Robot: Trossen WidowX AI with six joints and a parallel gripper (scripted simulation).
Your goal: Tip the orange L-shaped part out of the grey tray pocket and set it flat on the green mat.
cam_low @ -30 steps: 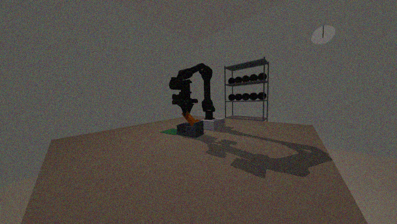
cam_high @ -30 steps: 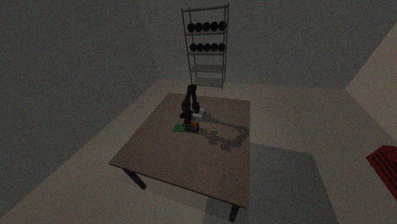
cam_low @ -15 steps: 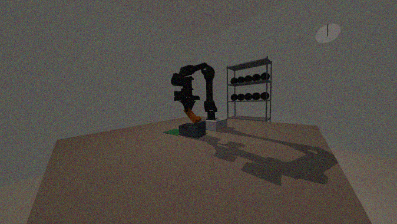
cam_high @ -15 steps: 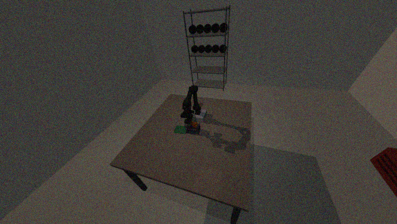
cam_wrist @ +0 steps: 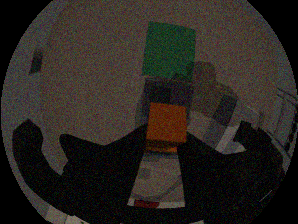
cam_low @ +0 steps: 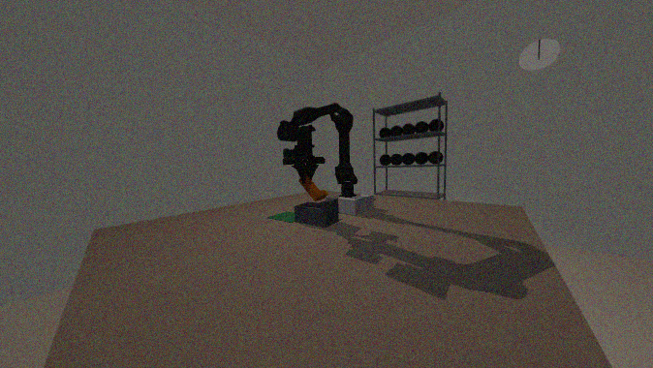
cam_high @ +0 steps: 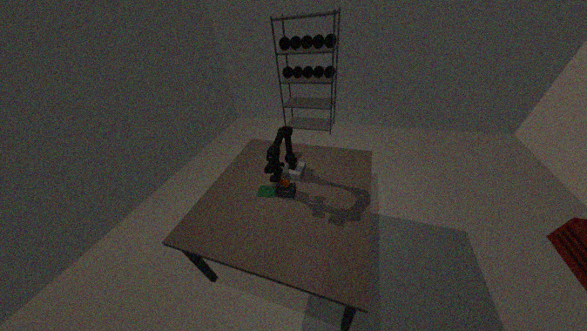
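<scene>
My gripper tip is 17 cm above the green mat, 12 cm to the left of it and 1 cm past it. From my gripper tip the other things lie so: orange part: 3 cm to the left, 3 cm below, 2 cm behind.
</scene>
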